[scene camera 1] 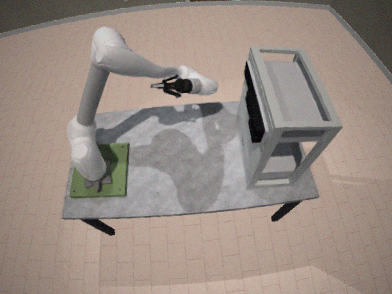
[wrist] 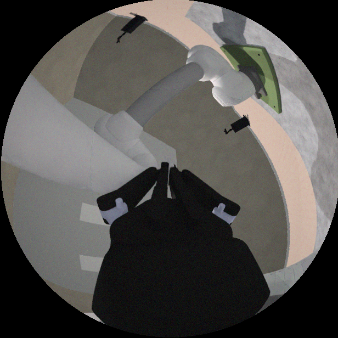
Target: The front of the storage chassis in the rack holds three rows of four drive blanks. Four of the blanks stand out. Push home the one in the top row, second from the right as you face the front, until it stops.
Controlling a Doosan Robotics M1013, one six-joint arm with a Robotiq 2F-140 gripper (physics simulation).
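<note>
The storage chassis shows as a dark, narrow front on the left side of the grey rack in the scene view. That front is seen at a steep angle, so the single drive blanks, and which stand out, cannot be told apart. The chassis front cannot be made out in the wrist view. My gripper is shut and empty, with its fingertips close together. It is high above the back of the table, left of the rack and well apart from it, and points left, away from the chassis.
The rack stands on the right part of the grey table. The arm stands on a green base plate at the table's left end. In the wrist view, two small black devices show in the background.
</note>
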